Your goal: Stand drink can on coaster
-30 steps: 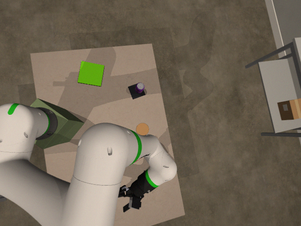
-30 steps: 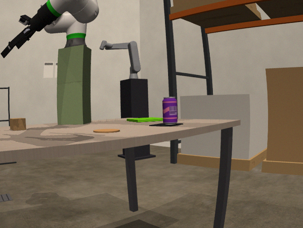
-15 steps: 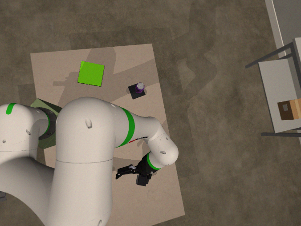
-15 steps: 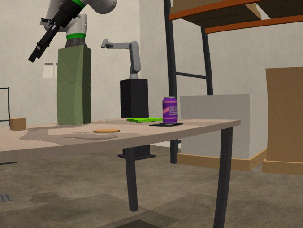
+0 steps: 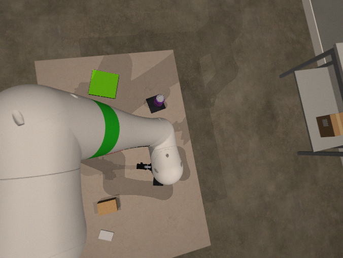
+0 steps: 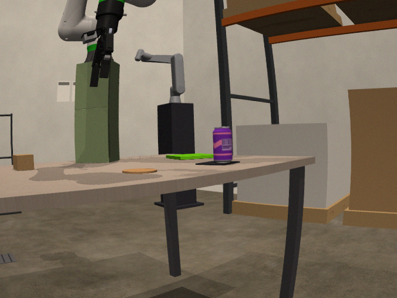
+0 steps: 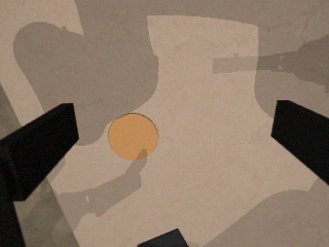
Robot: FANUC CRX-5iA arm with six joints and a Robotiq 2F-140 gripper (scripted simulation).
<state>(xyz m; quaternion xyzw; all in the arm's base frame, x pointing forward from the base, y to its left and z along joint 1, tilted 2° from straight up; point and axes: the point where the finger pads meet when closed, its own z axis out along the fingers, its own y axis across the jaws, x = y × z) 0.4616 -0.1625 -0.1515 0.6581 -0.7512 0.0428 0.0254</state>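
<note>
My hand is 42 cm to the right of the purple drink can, 21 cm above it and 7 cm short of it. Also, from my hand: dark square coaster: 41 cm to the left, 28 cm below, 6 cm ahead; round cork coaster: 27 cm below, 10 cm to the left, 8 cm ahead; small wooden block: 28 cm behind, 25 cm below, 24 cm to the right.
</note>
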